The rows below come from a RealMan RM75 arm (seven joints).
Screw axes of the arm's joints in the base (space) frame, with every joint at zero. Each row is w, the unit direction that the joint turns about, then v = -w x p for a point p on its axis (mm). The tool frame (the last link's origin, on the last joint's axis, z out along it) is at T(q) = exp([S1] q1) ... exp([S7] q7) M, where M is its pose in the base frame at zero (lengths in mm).
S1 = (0, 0, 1, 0, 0, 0)
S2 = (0, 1, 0, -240.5, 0, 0)
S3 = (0, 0, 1, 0, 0, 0)
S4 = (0, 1, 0, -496.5, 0, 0)
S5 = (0, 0, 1, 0, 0, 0)
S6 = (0, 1, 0, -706.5, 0, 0)
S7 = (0, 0, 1, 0, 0, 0)
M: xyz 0 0 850.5 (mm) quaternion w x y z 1 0 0 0
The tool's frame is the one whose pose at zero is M.
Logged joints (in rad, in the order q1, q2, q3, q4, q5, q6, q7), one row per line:
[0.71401 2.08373 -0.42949 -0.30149 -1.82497 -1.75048 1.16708]
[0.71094 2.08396 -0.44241 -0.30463 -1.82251 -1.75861 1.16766]
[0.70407 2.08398 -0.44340 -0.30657 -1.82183 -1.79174 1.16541]
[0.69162 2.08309 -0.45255 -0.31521 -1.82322 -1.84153 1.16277]
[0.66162 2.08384 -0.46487 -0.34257 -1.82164 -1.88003 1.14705]
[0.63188 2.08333 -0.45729 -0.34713 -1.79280 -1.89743 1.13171]
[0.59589 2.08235 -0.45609 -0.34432 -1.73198 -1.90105 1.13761]
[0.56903 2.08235 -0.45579 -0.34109 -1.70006 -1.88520 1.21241]
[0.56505 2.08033 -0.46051 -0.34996 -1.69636 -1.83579 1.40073]
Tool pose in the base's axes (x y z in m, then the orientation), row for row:
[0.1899 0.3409 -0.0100 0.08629 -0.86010 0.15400 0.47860]
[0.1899 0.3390 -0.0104 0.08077 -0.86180 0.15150 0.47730]
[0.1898 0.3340 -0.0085 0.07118 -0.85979 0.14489 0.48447]
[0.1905 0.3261 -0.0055 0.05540 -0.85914 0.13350 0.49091]
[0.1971 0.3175 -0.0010 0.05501 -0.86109 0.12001 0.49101]
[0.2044 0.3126 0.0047 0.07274 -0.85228 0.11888 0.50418]
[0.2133 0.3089 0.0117 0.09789 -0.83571 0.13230 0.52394]
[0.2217 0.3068 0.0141 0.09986 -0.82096 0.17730 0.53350]
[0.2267 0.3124 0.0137 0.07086 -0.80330 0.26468 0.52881]
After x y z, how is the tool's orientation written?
As a quaternion, w x y z.
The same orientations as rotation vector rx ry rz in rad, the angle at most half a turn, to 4 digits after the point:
[-2.5630 0.4589 1.4262]
[-2.5765 0.4529 1.4270]
[-2.5852 0.4356 1.4567]
[-2.6078 0.4052 1.4901]
[-2.6144 0.3644 1.4908]
[-2.5602 0.3571 1.5145]
[-2.4735 0.3916 1.5507]
[-2.4270 0.5242 1.5772]
[-2.4158 0.7960 1.5903]

